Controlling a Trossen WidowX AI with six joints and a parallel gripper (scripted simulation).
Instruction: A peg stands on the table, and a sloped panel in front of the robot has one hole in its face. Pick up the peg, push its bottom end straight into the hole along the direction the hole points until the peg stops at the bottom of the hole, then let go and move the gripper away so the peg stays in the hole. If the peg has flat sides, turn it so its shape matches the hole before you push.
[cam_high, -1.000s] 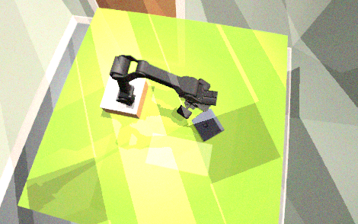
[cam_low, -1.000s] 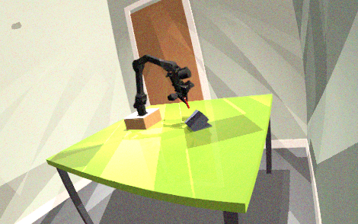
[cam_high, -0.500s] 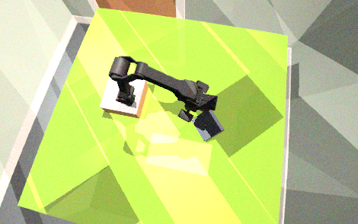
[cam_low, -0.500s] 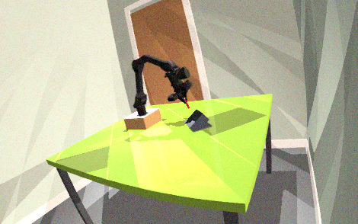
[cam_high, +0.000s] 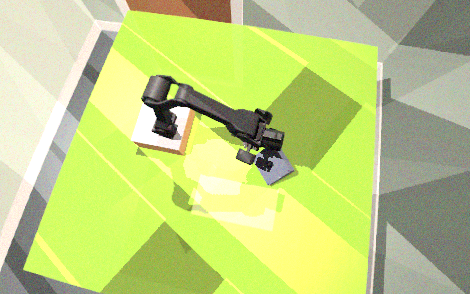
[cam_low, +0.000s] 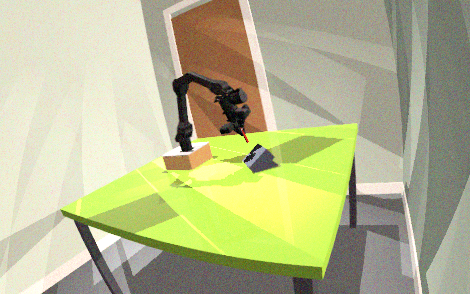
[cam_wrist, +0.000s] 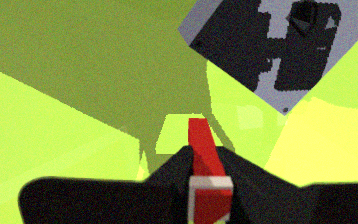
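The sloped panel is 100 mm below my gripper tip, 80 mm ahead of it and 50 mm to the right of it. Round my gripper tip: red peg: 20 mm above.
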